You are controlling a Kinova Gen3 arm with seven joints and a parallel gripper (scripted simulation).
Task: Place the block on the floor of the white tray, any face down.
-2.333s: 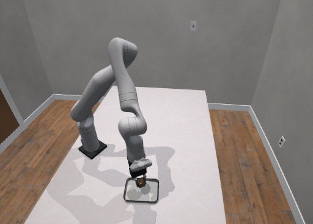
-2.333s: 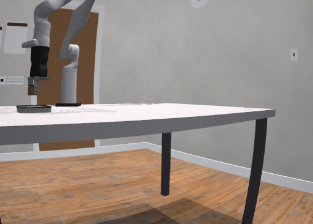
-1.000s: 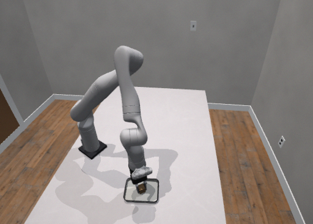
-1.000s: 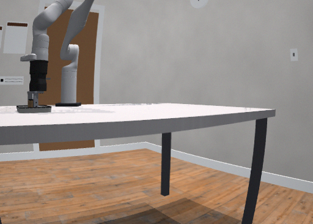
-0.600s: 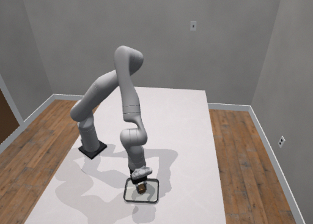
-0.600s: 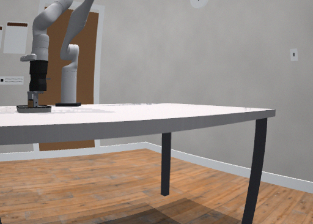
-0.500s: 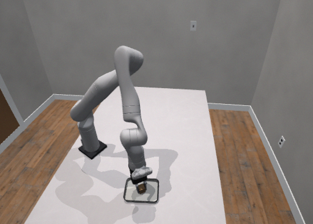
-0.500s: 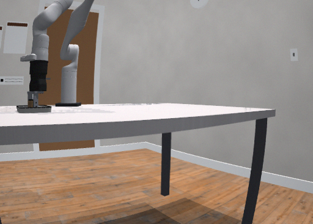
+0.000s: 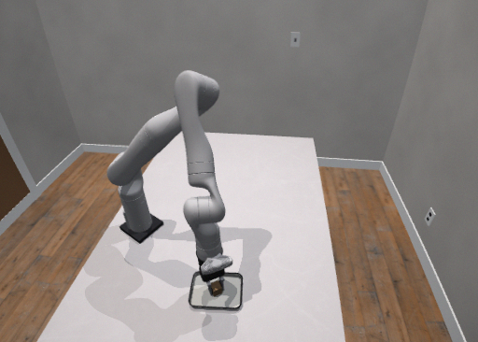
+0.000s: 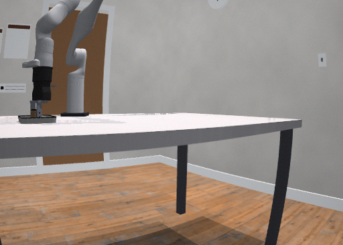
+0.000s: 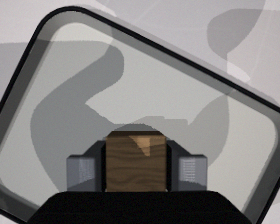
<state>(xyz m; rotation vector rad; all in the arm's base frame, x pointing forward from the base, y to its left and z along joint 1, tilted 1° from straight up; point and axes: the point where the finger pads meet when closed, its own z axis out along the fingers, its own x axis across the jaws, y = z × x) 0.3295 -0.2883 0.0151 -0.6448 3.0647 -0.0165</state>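
Now: hand right at the brown wooden block. The rest, counted from my hand: white tray 1 cm below.
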